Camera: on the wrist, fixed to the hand. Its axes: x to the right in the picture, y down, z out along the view.
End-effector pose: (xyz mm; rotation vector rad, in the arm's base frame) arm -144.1 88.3 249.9 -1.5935 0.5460 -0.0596
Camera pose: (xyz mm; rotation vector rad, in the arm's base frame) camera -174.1 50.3 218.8 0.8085 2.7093 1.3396
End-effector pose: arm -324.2 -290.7 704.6 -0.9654 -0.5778 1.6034
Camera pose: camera -310.4 -309.1 651.8 0.9576 -1.3653 -1.0553
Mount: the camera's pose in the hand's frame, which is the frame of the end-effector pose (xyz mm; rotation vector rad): -3.3 38.7 -42.5 0.1555 0.8665 2.9740
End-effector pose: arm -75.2 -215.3 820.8 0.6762 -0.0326 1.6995
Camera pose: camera -127.6 -212.0 797.2 0.4063 0.1641 -1.5169
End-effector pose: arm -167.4 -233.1 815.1 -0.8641 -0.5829 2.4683
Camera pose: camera -147.8 -256.0 766.1 0.9687 -0.8765 -0.3468
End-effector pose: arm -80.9 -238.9 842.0 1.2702 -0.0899 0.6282
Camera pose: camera -114.1 -195.6 860.5 0.1889 0.8947 -2.4084
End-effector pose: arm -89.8 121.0 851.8 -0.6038 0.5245 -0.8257
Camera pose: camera -99.0 132.1 796.1 0.9993 1.2871 1.8374
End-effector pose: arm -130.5 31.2 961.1 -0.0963 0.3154 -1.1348
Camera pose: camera -110.5 54.1 912.2 0.8080 0.6112 1.8587
